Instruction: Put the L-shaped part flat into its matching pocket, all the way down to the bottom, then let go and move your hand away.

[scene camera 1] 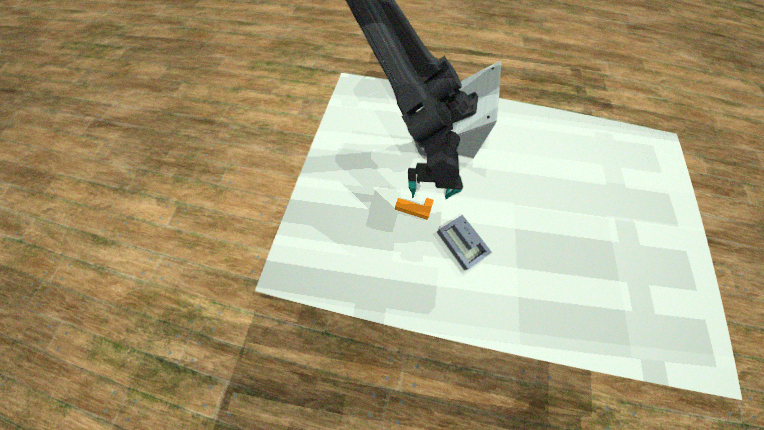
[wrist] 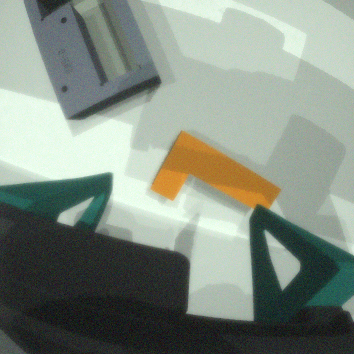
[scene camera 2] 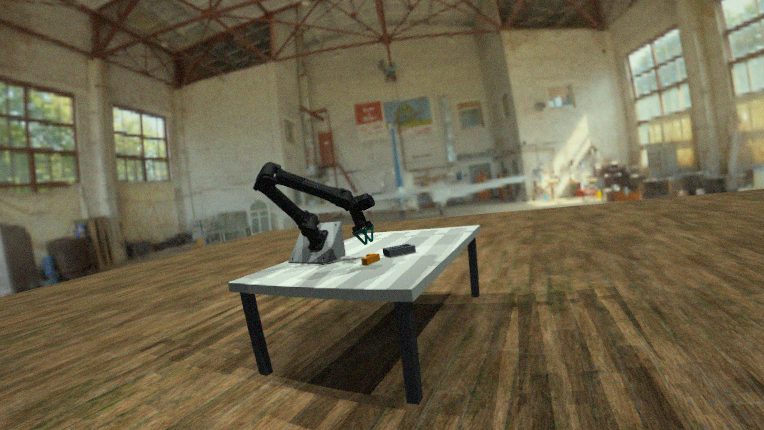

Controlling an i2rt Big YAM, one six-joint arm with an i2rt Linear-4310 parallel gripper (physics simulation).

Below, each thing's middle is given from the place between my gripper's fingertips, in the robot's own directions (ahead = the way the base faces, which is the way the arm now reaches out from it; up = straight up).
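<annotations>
Counting from my hand, you'd find the orange L-shaped part (wrist: 188, 154) 40 mm to the right, 10 mm ahead and 70 mm below. The grey pocket block (scene camera 1: 465, 244) is 90 mm ahead of my hand and 130 mm to the left of it, and it's 70 mm below it.
</annotations>
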